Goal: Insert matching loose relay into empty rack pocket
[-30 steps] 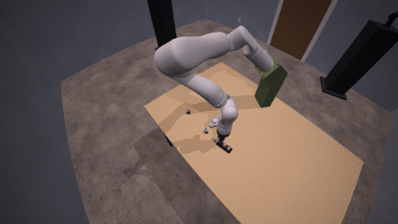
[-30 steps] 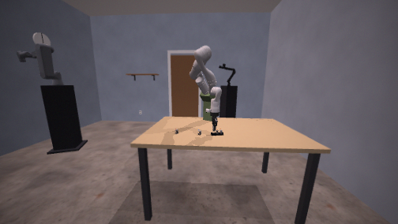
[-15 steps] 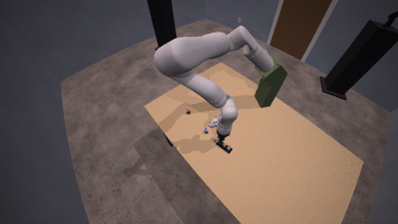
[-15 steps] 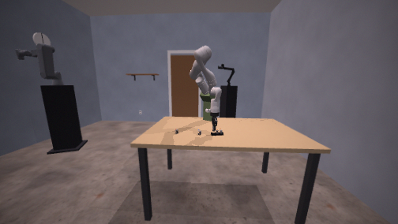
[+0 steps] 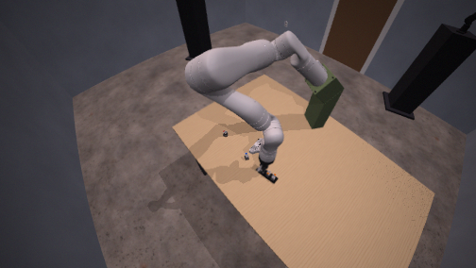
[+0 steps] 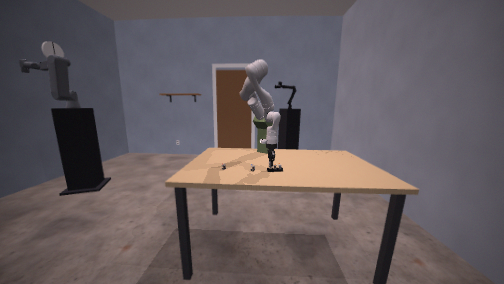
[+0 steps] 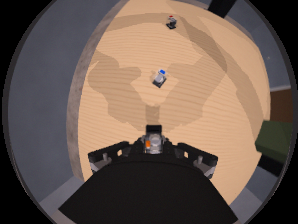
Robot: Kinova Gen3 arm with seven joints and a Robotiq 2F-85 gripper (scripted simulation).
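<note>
My gripper is now 5 cm above the rack, 3 cm to the right of it and 1 cm short of it.
</note>
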